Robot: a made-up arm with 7 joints. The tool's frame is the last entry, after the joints. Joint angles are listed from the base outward.
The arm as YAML. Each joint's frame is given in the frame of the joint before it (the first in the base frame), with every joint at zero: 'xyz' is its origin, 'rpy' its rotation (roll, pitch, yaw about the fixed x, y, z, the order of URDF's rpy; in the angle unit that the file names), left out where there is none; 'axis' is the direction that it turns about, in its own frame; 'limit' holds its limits. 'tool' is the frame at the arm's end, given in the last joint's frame.
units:
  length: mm
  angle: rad
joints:
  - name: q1
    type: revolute
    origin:
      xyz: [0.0, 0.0, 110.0]
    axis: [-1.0, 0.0, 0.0]
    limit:
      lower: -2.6
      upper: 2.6
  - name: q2
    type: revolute
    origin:
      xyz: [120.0, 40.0, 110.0]
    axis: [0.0, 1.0, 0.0]
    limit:
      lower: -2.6
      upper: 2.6
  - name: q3
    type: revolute
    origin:
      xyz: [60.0, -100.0, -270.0]
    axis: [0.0, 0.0, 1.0]
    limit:
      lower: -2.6
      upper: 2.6
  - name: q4
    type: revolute
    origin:
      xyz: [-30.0, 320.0, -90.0]
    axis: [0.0, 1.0, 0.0]
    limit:
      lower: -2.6
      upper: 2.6
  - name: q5
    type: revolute
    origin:
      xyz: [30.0, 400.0, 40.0]
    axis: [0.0, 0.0, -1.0]
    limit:
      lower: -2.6
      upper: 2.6
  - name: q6
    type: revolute
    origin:
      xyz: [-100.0, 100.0, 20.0]
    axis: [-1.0, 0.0, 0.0]
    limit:
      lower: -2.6
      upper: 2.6
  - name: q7
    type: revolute
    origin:
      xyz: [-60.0, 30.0, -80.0]
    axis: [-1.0, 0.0, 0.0]
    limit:
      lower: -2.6
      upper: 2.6
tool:
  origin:
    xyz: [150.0, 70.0, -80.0]
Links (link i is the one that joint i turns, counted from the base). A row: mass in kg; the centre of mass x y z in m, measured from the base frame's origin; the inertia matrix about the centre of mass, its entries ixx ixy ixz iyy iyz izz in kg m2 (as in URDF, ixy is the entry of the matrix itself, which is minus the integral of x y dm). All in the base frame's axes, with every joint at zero. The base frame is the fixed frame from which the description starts. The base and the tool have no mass.
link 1: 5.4; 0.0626 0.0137 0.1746; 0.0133 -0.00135 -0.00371 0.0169 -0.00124 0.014
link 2: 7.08; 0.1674 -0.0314 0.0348; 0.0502 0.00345 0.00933 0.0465 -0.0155 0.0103
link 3: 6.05; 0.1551 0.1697 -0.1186; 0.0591 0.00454 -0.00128 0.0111 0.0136 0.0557
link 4: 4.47; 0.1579 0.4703 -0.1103; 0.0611 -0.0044 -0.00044 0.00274 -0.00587 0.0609
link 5: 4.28; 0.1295 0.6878 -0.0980; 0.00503 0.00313 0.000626 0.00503 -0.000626 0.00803
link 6: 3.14; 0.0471 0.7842 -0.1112; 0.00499 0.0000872 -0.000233 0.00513 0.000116 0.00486
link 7: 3; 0.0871 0.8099 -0.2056; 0.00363 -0.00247 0.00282 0.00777 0.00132 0.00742
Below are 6 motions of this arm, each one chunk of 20 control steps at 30 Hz.
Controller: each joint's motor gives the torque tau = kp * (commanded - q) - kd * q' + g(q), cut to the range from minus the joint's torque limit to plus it. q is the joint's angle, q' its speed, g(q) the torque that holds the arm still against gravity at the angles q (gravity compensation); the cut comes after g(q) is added. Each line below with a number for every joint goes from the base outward.
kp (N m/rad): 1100 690 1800 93 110 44 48
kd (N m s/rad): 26 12 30 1.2 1.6 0.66 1.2
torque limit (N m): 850 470 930 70 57 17 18
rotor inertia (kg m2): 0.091 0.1 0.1 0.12 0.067 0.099 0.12
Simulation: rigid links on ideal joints. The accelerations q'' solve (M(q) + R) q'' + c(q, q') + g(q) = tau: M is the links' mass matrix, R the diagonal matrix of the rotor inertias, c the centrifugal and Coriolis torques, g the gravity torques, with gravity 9.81 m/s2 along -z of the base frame. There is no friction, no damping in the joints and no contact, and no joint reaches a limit. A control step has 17 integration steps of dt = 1/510 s. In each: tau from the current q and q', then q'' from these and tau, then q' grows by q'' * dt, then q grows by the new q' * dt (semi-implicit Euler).
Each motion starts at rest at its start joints. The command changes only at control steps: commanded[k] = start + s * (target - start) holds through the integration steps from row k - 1 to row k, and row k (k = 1, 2, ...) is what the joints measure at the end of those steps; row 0 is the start. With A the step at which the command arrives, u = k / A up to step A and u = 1 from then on. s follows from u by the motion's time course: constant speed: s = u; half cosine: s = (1 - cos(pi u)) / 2; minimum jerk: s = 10 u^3 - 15 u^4 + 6 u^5; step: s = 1 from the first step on.
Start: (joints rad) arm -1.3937 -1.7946 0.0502 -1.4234 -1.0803 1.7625 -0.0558
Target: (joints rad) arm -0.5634 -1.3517 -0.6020 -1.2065 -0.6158 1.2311 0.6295
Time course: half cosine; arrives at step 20
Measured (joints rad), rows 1 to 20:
1: -1.3917 -1.7928 0.0471 -1.4241 -1.0803 1.7623 -0.0548
2: -1.3833 -1.7865 0.0353 -1.4254 -1.0788 1.7603 -0.0499
3: -1.3654 -1.7762 0.0129 -1.4243 -1.0720 1.7525 -0.0376
4: -1.3376 -1.7638 -0.0182 -1.4173 -1.0564 1.7343 -0.0156
5: -1.3010 -1.7493 -0.0559 -1.4042 -1.0313 1.7030 0.0166
6: -1.2567 -1.7314 -0.0991 -1.3872 -0.9995 1.6590 0.0576
7: -1.2057 -1.7094 -0.1464 -1.3688 -0.9641 1.6056 0.1050
8: -1.1490 -1.6837 -0.1963 -1.3508 -0.9269 1.5478 0.1560
9: -1.0877 -1.6546 -0.2474 -1.3340 -0.8882 1.4913 0.2087
10: -1.0228 -1.6226 -0.2983 -1.3180 -0.8473 1.4407 0.2621
11: -0.9556 -1.5884 -0.3480 -1.3020 -0.8042 1.3979 0.3159
12: -0.8875 -1.5524 -0.3950 -1.2854 -0.7599 1.3628 0.3699
13: -0.8202 -1.5153 -0.4382 -1.2678 -0.7170 1.3333 0.4235
14: -0.7555 -1.4775 -0.4766 -1.2498 -0.6782 1.3072 0.4756
15: -0.6951 -1.4396 -0.5093 -1.2325 -0.6456 1.2830 0.5244
16: -0.6410 -1.4023 -0.5358 -1.2174 -0.6207 1.2606 0.5677
17: -0.5948 -1.3663 -0.5557 -1.2060 -0.6038 1.2409 0.6036
18: -0.5582 -1.3329 -0.5689 -1.1995 -0.5948 1.2257 0.6305
19: -0.5322 -1.3034 -0.5753 -1.1984 -0.5933 1.2167 0.6474
20: -0.5175 -1.2798 -0.5749 -1.2020 -0.5985 1.2150 0.6543

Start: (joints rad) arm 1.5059 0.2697 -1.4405 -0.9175 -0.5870 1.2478 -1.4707
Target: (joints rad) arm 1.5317 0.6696 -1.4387 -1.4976 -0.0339 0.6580 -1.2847
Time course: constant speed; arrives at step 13
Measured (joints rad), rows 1 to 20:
1: 1.5057 0.2709 -1.4403 -0.9250 -0.5740 1.2442 -1.4675
2: 1.5049 0.2754 -1.4397 -0.9500 -0.5342 1.2288 -1.4577
3: 1.5037 0.2848 -1.4387 -0.9944 -0.4698 1.1936 -1.4417
4: 1.5027 0.3001 -1.4376 -1.0527 -0.3943 1.1338 -1.4225
5: 1.5025 0.3220 -1.4368 -1.1159 -0.3228 1.0518 -1.4039
6: 1.5039 0.3504 -1.4369 -1.1759 -0.2642 0.9575 -1.3885
7: 1.5073 0.3848 -1.4379 -1.2287 -0.2185 0.8657 -1.3769
8: 1.5122 0.4246 -1.4394 -1.2747 -0.1806 0.7899 -1.3678
9: 1.5179 0.4692 -1.4411 -1.3175 -0.1454 0.7374 -1.3585
10: 1.5236 0.5175 -1.4426 -1.3618 -0.1112 0.7072 -1.3466
11: 1.5290 0.5682 -1.4436 -1.4103 -0.0790 0.6917 -1.3308
12: 1.5339 0.6203 -1.4441 -1.4625 -0.0497 0.6804 -1.3112
13: 1.5382 0.6727 -1.4443 -1.5155 -0.0227 0.6639 -1.2894
14: 1.5421 0.7220 -1.4445 -1.5563 -0.0136 0.6414 -1.2713
15: 1.5458 0.7644 -1.4448 -1.5704 -0.0358 0.6218 -1.2629
16: 1.5490 0.7986 -1.4452 -1.5575 -0.0783 0.6156 -1.2645
17: 1.5512 0.8245 -1.4452 -1.5299 -0.1204 0.6292 -1.2720
18: 1.5517 0.8419 -1.4443 -1.5041 -0.1461 0.6612 -1.2800
19: 1.5499 0.8501 -1.4424 -1.4924 -0.1510 0.7016 -1.2842
20: 1.5459 0.8485 -1.4397 -1.4970 -0.1404 0.7364 -1.2833

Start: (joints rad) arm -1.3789 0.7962 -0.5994 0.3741 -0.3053 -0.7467 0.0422
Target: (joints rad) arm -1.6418 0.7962 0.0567 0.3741 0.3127 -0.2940 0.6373
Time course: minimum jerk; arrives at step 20
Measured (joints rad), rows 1 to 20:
1: -1.3787 0.7960 -0.5990 0.3744 -0.3049 -0.7467 0.0423
2: -1.3773 0.7947 -0.5965 0.3767 -0.3019 -0.7463 0.0433
3: -1.3744 0.7915 -0.5898 0.3829 -0.2919 -0.7440 0.0472
4: -1.3707 0.7861 -0.5773 0.3939 -0.2694 -0.7377 0.0568
5: -1.3679 0.7786 -0.5575 0.4092 -0.2295 -0.7254 0.0750
6: -1.3677 0.7692 -0.5295 0.4261 -0.1695 -0.7063 0.1036
7: -1.3723 0.7584 -0.4929 0.4401 -0.0901 -0.6811 0.1430
8: -1.3830 0.7470 -0.4477 0.4462 0.0036 -0.6512 0.1916
9: -1.4004 0.7367 -0.3947 0.4409 0.1021 -0.6182 0.2469
10: -1.4246 0.7295 -0.3352 0.4250 0.1927 -0.5831 0.3054
11: -1.4546 0.7277 -0.2710 0.4037 0.2630 -0.5471 0.3637
12: -1.4894 0.7330 -0.2040 0.3844 0.3058 -0.5109 0.4188
13: -1.5278 0.7465 -0.1362 0.3723 0.3216 -0.4748 0.4690
14: -1.5683 0.7687 -0.0697 0.3672 0.3161 -0.4373 0.5138
15: -1.6096 0.7987 -0.0070 0.3643 0.2964 -0.3965 0.5533
16: -1.6501 0.8340 0.0489 0.3584 0.2674 -0.3517 0.5874
17: -1.6893 0.8703 0.0952 0.3474 0.2319 -0.3049 0.6161
18: -1.7266 0.9026 0.1293 0.3337 0.1920 -0.2618 0.6384
19: -1.7599 0.9273 0.1507 0.3237 0.1513 -0.2304 0.6535
20: -1.7849 0.9428 0.1609 0.3235 0.1163 -0.2167 0.6608

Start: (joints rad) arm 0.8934 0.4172 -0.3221 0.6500 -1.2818 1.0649 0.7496
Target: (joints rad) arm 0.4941 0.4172 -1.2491 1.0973 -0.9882 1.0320 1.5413
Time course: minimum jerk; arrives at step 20
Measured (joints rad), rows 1 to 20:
1: 0.8931 0.4177 -0.3227 0.6498 -1.2817 1.0647 0.7497
2: 0.8908 0.4214 -0.3269 0.6488 -1.2805 1.0631 0.7509
3: 0.8846 0.4308 -0.3387 0.6478 -1.2764 1.0582 0.7554
4: 0.8728 0.4460 -0.3610 0.6502 -1.2669 1.0481 0.7669
5: 0.8543 0.4646 -0.3956 0.6599 -1.2508 1.0317 0.7888
6: 0.8284 0.4832 -0.4435 0.6795 -1.2282 1.0094 0.8237
7: 0.7954 0.4979 -0.5043 0.7090 -1.2002 0.9838 0.8723
8: 0.7567 0.5054 -0.5768 0.7467 -1.1684 0.9590 0.9339
9: 0.7148 0.5034 -0.6588 0.7899 -1.1344 0.9401 1.0062
10: 0.6729 0.4911 -0.7475 0.8363 -1.0992 0.9312 1.0863
11: 0.6339 0.4692 -0.8399 0.8845 -1.0641 0.9349 1.1708
12: 0.6004 0.4393 -0.9324 0.9340 -1.0306 0.9510 1.2565
13: 0.5742 0.4040 -1.0218 0.9852 -1.0007 0.9774 1.3400
14: 0.5561 0.3663 -1.1043 1.0376 -0.9763 1.0109 1.4178
15: 0.5458 0.3295 -1.1768 1.0889 -0.9590 1.0478 1.4863
16: 0.5420 0.2970 -1.2360 1.1347 -0.9495 1.0847 1.5421
17: 0.5428 0.2718 -1.2796 1.1691 -0.9474 1.1184 1.5825
18: 0.5453 0.2564 -1.3060 1.1872 -0.9508 1.1454 1.6059
19: 0.5464 0.2523 -1.3156 1.1867 -0.9568 1.1621 1.6129
20: 0.5428 0.2601 -1.3107 1.1697 -0.9621 1.1645 1.6065

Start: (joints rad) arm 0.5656 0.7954 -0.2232 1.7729 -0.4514 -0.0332 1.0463
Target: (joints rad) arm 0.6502 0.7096 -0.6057 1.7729 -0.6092 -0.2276 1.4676
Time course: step
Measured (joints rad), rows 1 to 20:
1: 0.4640 0.9187 -0.4013 1.6216 -0.4671 -0.0199 1.1173
2: 0.4560 0.9142 -0.4825 1.5302 -0.5465 -0.1207 1.2762
3: 0.5173 0.8454 -0.5056 1.5194 -0.6221 -0.2395 1.4434
4: 0.5769 0.7775 -0.5508 1.5700 -0.6420 -0.3018 1.5594
5: 0.6375 0.7126 -0.6021 1.6861 -0.5971 -0.3057 1.6038
6: 0.6955 0.6555 -0.6519 1.8372 -0.5177 -0.2860 1.5882
7: 0.7460 0.6112 -0.6955 1.9756 -0.4566 -0.2862 1.5409
8: 0.7850 0.5836 -0.7277 2.0581 -0.4579 -0.3288 1.4900
9: 0.8084 0.5734 -0.7450 2.0682 -0.5260 -0.4043 1.4533
10: 0.8142 0.5780 -0.7461 2.0237 -0.6257 -0.4796 1.4368
11: 0.8024 0.5940 -0.7310 1.9590 -0.7082 -0.5152 1.4382
12: 0.7746 0.6201 -0.7026 1.9005 -0.7355 -0.4850 1.4511
13: 0.7349 0.6553 -0.6661 1.8556 -0.6946 -0.3918 1.4675
14: 0.6895 0.6966 -0.6269 1.8164 -0.6033 -0.2682 1.4798
15: 0.6450 0.7398 -0.5895 1.7718 -0.5049 -0.1601 1.4832
16: 0.6061 0.7806 -0.5571 1.7182 -0.4477 -0.1031 1.4768
17: 0.5755 0.8150 -0.5323 1.6620 -0.4565 -0.1052 1.4625
18: 0.5539 0.8382 -0.5167 1.6146 -0.5208 -0.1467 1.4443
19: 0.5415 0.8459 -0.5104 1.5876 -0.6064 -0.1942 1.4272
20: 0.5388 0.8370 -0.5131 1.5879 -0.6761 -0.2202 1.4163

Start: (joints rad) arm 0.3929 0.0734 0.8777 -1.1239 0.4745 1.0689 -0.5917
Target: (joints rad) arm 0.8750 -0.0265 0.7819 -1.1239 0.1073 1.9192 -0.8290
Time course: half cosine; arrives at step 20
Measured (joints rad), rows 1 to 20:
1: 0.3943 0.0742 0.8771 -1.1240 0.4742 1.0696 -0.5922
2: 0.3995 0.0769 0.8749 -1.1241 0.4727 1.0732 -0.5947
3: 0.4094 0.0814 0.8709 -1.1241 0.4689 1.0833 -0.6006
4: 0.4239 0.0869 0.8657 -1.1233 0.4621 1.1035 -0.6111
5: 0.4430 0.0920 0.8598 -1.1215 0.4516 1.1362 -0.6258
6: 0.4669 0.0957 0.8535 -1.1187 0.4365 1.1826 -0.6440
7: 0.4955 0.0968 0.8471 -1.1151 0.4163 1.2419 -0.6638
8: 0.5285 0.0942 0.8408 -1.1113 0.3906 1.3122 -0.6836
9: 0.5654 0.0872 0.8344 -1.1081 0.3601 1.3904 -0.7023
10: 0.6054 0.0752 0.8280 -1.1064 0.3258 1.4731 -0.7192
11: 0.6475 0.0584 0.8215 -1.1072 0.2892 1.5565 -0.7343
12: 0.6903 0.0372 0.8148 -1.1111 0.2518 1.6365 -0.7482
13: 0.7325 0.0129 0.8080 -1.1182 0.2149 1.7095 -0.7615
14: 0.7728 -0.0132 0.8013 -1.1281 0.1796 1.7724 -0.7747
15: 0.8099 -0.0394 0.7950 -1.1396 0.1470 1.8232 -0.7878
16: 0.8426 -0.0640 0.7895 -1.1511 0.1179 1.8614 -0.8007
17: 0.8699 -0.0854 0.7850 -1.1613 0.0931 1.8881 -0.8125
18: 0.8909 -0.1023 0.7819 -1.1689 0.0736 1.9049 -0.8222
19: 0.9050 -0.1136 0.7803 -1.1734 0.0604 1.9139 -0.8290
20: 0.9117 -0.1187 0.7803 -1.1746 0.0544 1.9166 -0.8321

